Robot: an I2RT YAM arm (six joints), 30 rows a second.
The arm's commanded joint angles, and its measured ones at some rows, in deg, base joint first. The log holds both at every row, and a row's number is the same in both.
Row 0, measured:
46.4, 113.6, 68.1, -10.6, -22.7, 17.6
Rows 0 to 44, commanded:
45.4, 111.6, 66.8, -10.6, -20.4, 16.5
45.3, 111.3, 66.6, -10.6, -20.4, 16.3
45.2, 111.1, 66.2, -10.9, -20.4, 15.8
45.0, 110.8, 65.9, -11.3, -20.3, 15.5
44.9, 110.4, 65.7, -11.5, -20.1, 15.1
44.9, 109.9, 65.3, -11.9, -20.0, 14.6
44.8, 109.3, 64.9, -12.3, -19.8, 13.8
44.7, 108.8, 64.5, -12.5, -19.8, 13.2
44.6, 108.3, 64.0, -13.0, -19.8, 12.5
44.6, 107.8, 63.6, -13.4, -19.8, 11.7
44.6, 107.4, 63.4, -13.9, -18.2, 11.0
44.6, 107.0, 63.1, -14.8, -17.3, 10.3
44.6, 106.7, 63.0, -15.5, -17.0, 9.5
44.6, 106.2, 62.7, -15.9, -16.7, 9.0
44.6, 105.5, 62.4, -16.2, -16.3, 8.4
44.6, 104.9, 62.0, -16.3, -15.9, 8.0
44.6, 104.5, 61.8, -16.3, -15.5, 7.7
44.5, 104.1, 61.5, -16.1, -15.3, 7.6
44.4, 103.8, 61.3, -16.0, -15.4, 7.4
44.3, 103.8, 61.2, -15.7, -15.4, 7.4
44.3, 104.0, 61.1, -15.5, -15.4, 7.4
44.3, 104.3, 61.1, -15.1, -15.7, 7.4
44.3, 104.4, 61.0, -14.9, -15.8, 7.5
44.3, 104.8, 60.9, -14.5, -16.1, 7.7
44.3, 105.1, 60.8, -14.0, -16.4, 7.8
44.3, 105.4, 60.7, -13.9, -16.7, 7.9
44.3, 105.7, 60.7, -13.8, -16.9, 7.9
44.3, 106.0, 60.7, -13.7, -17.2, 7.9
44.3, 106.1, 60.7, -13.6, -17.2, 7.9
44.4, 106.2, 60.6, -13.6, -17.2, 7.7
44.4, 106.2, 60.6, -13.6, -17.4, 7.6
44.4, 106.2, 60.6, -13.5, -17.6, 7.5
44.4, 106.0, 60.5, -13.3, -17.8, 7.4
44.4, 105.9, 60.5, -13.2, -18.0, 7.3
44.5, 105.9, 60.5, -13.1, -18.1, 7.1
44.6, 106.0, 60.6, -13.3, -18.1, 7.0
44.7, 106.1, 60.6, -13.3, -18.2, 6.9
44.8, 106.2, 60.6, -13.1, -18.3, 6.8
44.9, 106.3, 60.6, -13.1, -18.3, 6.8
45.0, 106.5, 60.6, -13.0, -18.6, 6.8
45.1, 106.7, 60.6, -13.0, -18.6, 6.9
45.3, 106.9, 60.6, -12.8, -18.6, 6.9
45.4, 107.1, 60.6, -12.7, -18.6, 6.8
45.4, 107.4, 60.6, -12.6, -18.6, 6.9
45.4, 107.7, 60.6, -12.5, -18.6, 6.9
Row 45, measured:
45.1, 106.4, 61.1, -13.4, -18.0, 7.4
